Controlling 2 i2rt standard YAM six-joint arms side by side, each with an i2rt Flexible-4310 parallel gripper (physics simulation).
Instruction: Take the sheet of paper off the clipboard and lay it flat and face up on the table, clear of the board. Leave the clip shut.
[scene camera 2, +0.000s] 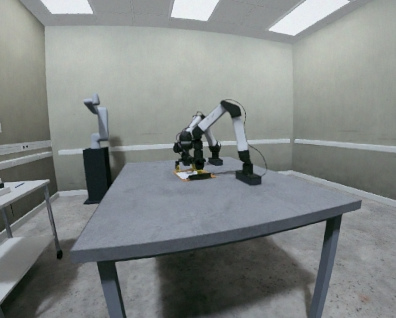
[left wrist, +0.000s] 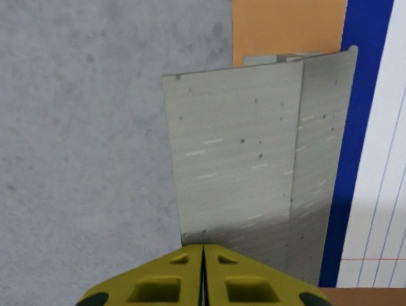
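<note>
The clipboard is an orange-brown board lying on the table. Its wide grey metal clip lies along one edge. The sheet of paper is white with blue ruled lines, a red line and a blue band beside the clip; it lies on the board. My left gripper has its yellow fingertips together at the clip's outer edge; whether they touch it is unclear. My right gripper is low at the board's left side in the scene view; its fingers are too small to judge.
The grey table extends in front of the board. The left arm's black base stands right of the board, and the right arm's base farther back. A white side table and a black pedestal with another arm stand at the left.
</note>
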